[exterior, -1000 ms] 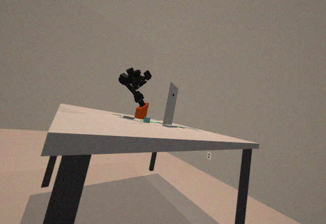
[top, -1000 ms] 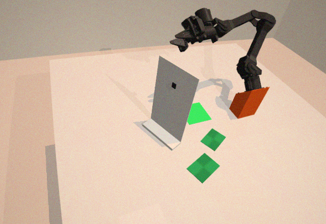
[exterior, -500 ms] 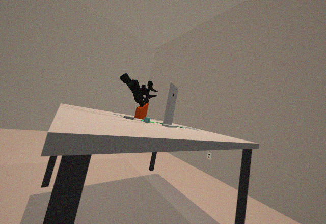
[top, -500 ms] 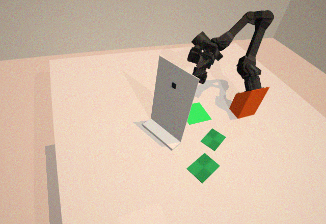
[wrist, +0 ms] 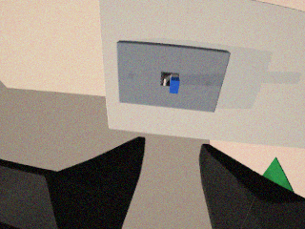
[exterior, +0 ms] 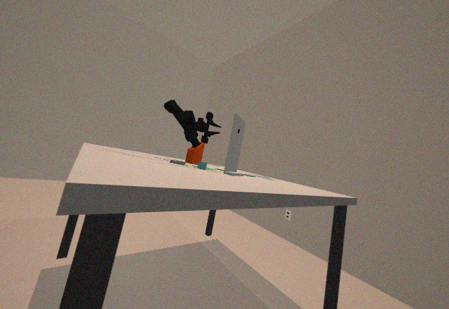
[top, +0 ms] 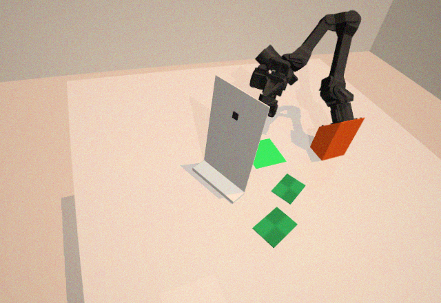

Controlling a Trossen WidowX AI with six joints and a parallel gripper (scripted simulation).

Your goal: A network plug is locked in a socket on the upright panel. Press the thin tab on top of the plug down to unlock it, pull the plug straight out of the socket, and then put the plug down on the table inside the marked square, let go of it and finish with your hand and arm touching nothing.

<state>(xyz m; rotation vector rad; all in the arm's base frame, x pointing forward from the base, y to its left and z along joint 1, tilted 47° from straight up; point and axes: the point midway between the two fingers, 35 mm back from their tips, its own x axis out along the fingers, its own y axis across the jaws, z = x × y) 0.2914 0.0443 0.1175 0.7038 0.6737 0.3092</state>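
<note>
My gripper tip is 90 mm short of the blue plug and 40 mm to the right of it. Also, from my gripper tip: thin pale tab: 100 mm ahead, 50 mm to the left, 10 mm above; then small teal block: 220 mm below, 110 mm to the right, 50 mm ahead; then grey upright panel: 110 mm ahead, 90 mm below, 50 mm to the left.
</note>
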